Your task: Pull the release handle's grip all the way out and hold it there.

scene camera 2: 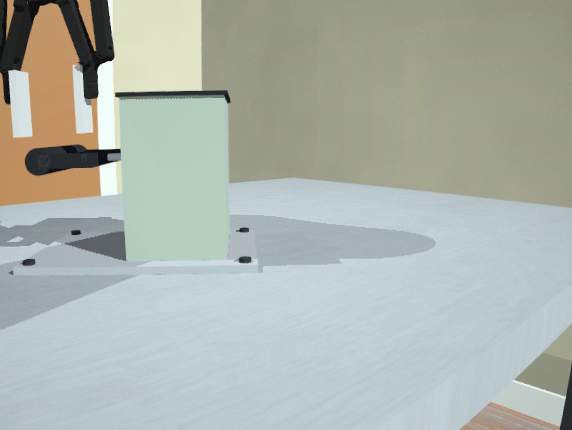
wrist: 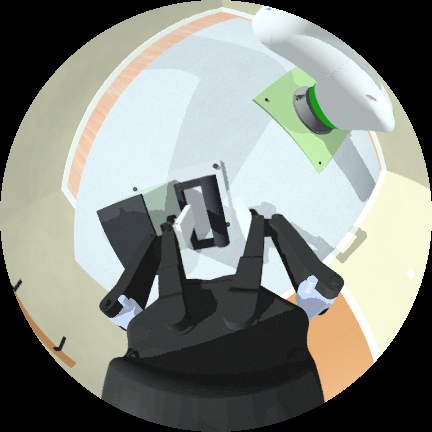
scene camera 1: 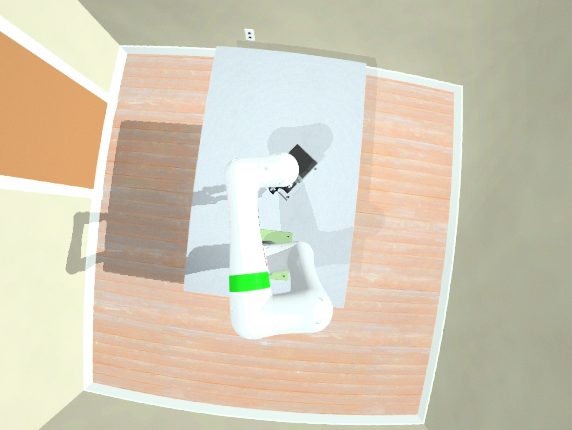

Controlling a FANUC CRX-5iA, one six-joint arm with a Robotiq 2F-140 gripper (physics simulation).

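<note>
The release handle's grip [scene camera 2: 40,161] [wrist: 216,200] is a dark bar on a rectangular frame. It sticks out sideways from a pale green housing [scene camera 2: 175,175] [wrist: 162,205] with a black top, which also shows in scene camera 1 [scene camera 1: 303,160]. My gripper [scene camera 2: 53,133] [wrist: 213,210] is open about halfway, with nothing between its white pads. In scene camera 2 the pad tips are above the level of the grip, apart from it. In the wrist view the grip appears between and beyond the pads. In scene camera 1 the arm hides most of the gripper.
The housing stands on a bolted base plate [scene camera 2: 242,247] on the pale table [scene camera 1: 280,95] [scene camera 2: 310,320]. The black top rises beside one finger. My white arm [scene camera 1: 245,215] [wrist: 345,75] reaches over the table from its green mounting plate [scene camera 1: 277,235] [wrist: 282,105].
</note>
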